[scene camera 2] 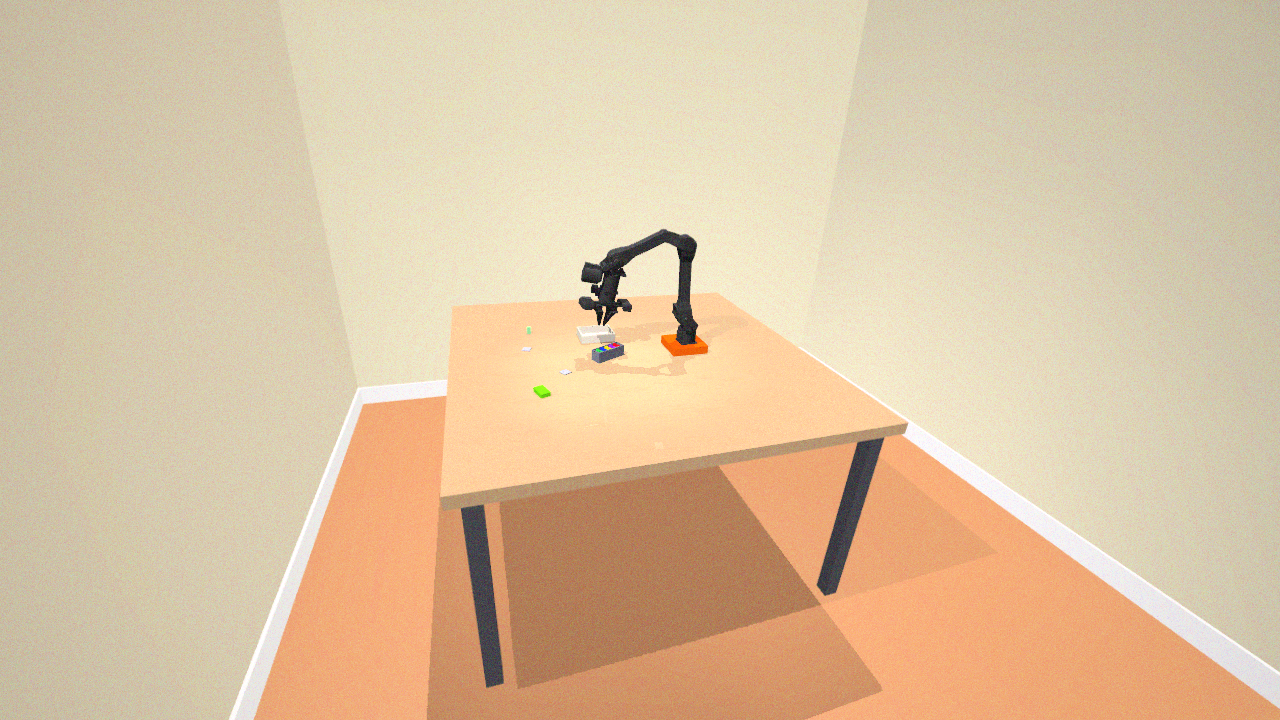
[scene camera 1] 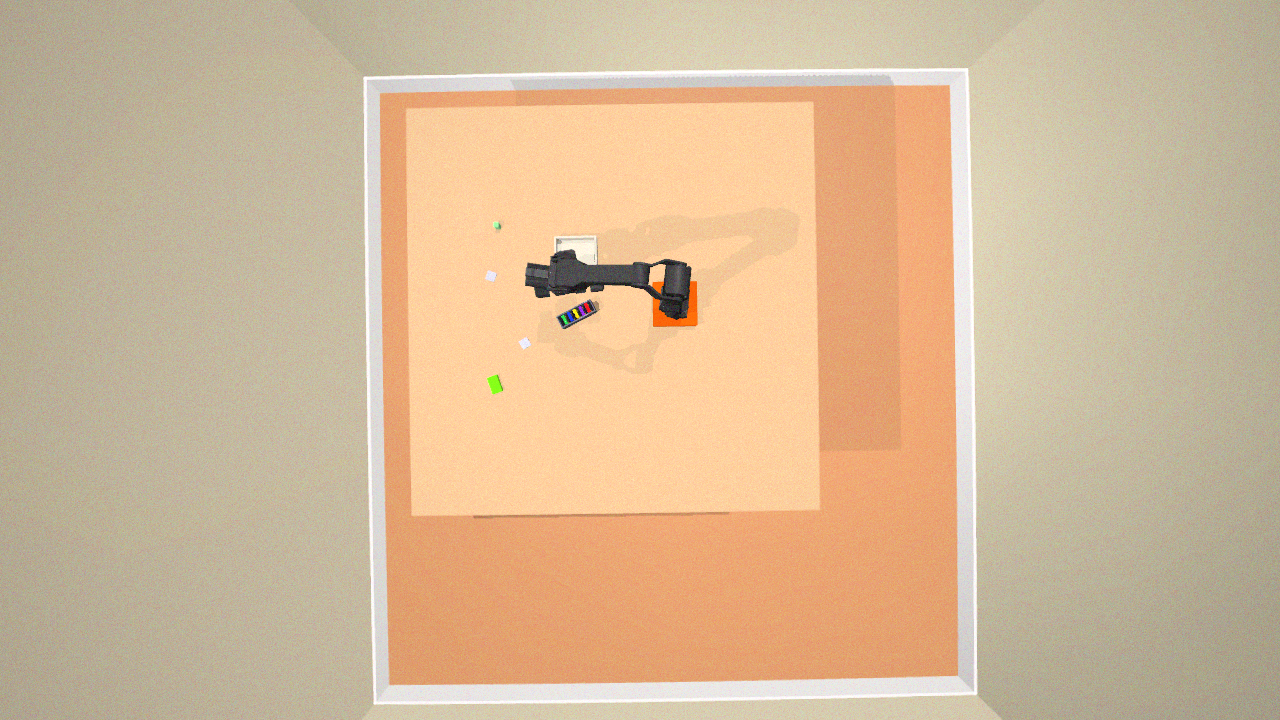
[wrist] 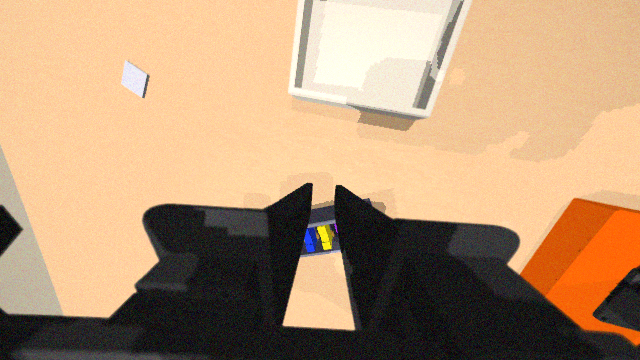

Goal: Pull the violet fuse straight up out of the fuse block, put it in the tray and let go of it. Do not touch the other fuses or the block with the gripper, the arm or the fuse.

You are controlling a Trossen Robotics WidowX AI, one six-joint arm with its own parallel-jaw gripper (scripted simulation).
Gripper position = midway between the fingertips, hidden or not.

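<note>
The gripper (scene camera 2: 601, 325), (wrist: 323, 190) in the wrist view. A tray (scene camera 1: 586, 247), (wrist: 394, 65) in the wrist view.
</note>
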